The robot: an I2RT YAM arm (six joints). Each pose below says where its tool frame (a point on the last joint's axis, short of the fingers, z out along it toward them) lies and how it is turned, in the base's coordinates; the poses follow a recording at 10 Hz.
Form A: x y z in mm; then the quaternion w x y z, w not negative.
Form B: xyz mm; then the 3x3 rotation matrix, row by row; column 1 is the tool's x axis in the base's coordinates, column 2 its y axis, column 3 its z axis. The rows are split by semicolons. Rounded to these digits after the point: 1 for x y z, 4 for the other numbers.
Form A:
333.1 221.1 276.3 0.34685 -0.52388 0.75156 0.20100
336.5 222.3 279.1 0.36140 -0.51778 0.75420 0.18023
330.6 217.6 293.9 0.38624 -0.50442 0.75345 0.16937
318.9 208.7 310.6 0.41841 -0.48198 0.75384 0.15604
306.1 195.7 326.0 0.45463 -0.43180 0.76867 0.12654
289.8 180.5 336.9 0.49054 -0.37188 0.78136 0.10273
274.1 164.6 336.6 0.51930 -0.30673 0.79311 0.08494
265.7 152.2 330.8 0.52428 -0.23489 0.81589 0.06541
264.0 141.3 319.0 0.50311 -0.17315 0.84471 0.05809
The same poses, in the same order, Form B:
333.1 221.1 276.3; -0.2105 -0.9269 0.3108; -0.6480 0.3703 0.6655; -0.7320 -0.0613 -0.6786
336.5 222.3 279.1; -0.2026 -0.9113 0.3585; -0.6507 0.3988 0.6461; -0.7318 -0.1024 -0.6738
330.6 217.6 293.9; -0.1928 -0.8910 0.4112; -0.6293 0.4337 0.6449; -0.7529 -0.1344 -0.6443
318.9 208.7 310.6; -0.1853 -0.8573 0.4804; -0.5961 0.4867 0.6386; -0.7812 -0.1681 -0.6012
306.1 195.7 326.0; -0.2137 -0.7789 0.5896; -0.5488 0.5951 0.5872; -0.8082 -0.1981 -0.5546
289.8 180.5 336.9; -0.2422 -0.6819 0.6902; -0.4804 0.7023 0.5254; -0.8430 -0.2043 -0.4976
274.1 164.6 336.6; -0.2725 -0.5748 0.7716; -0.3983 0.7974 0.4533; -0.8758 -0.1838 -0.4462
265.7 152.2 330.8; -0.3399 -0.4519 0.8248; -0.3147 0.8811 0.3530; -0.8862 -0.1396 -0.4417
264.0 141.3 319.0; -0.4338 -0.3510 0.8298; -0.2341 0.9333 0.2724; -0.8701 -0.0761 -0.4870

